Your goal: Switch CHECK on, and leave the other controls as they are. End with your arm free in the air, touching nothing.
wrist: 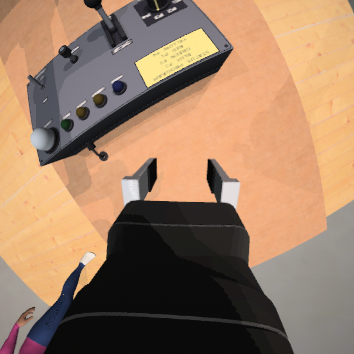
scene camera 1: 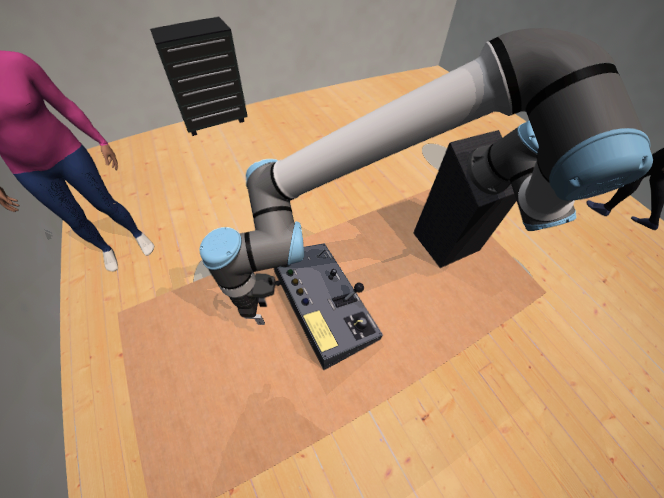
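Observation:
The grey sloped console (scene camera 1: 320, 289) (wrist: 92, 72) carries the controls; its small labels are unreadable, so I cannot tell which is CHECK. In the wrist view a thin metal toggle (wrist: 36, 81), a small black-knobbed lever (wrist: 66, 51), a slotted lever (wrist: 106, 20) and a rotary knob (wrist: 157, 4) show along its far side. A green button (wrist: 66, 124), two amber ones and a blue button (wrist: 119, 86) line the near side, beside a white dome (wrist: 44, 139). A ball-ended lever (wrist: 103, 156) sticks out of the near side wall. My gripper (scene camera 1: 261, 311) (wrist: 181, 168) is open and empty, beside the console.
A yellow text plate (scene camera 1: 320, 331) (wrist: 175, 57) lies on the console. The brown mat (scene camera 1: 429, 310) (wrist: 280, 165) is below. The black pedestal (scene camera 1: 455, 214) stands behind. A person in pink (scene camera 1: 37, 117) stands at the left, a drawer cabinet (scene camera 1: 201, 75) at the back.

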